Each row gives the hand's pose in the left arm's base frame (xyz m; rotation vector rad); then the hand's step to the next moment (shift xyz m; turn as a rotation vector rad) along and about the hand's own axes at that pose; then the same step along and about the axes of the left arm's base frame.
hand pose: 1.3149 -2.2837 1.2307 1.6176 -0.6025 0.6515
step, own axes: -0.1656 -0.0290 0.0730 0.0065 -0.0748 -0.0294
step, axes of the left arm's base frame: -0.0907 -0.0644 -0.1456 0.0549 0.0391 -0.0443
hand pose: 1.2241 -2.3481 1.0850 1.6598 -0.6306 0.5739
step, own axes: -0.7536 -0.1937 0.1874 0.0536 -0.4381 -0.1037
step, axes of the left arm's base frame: -0.4127 -0.0861 -0.6803 0.3350 0.1600 -0.2603
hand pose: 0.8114 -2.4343 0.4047 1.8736 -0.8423 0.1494
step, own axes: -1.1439 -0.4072 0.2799 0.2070 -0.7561 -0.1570
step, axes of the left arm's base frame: -0.6791 0.4063 -0.9625 0.6578 0.2023 -0.4070
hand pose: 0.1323 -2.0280 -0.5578 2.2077 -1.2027 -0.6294
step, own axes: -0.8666 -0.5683 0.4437 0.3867 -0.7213 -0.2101
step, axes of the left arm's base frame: -0.3598 0.8975 -0.5795 0.7583 0.0446 -0.3700
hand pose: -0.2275 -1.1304 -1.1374 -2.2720 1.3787 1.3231
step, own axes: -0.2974 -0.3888 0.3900 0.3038 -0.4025 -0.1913
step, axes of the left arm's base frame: 0.0184 0.6152 -0.1139 0.4830 -0.0707 -0.2293
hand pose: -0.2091 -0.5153 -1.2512 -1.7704 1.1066 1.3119
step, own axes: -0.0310 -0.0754 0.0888 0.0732 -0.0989 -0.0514
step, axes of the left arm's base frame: 0.0286 0.1169 0.0071 0.1202 -0.0209 -0.0537
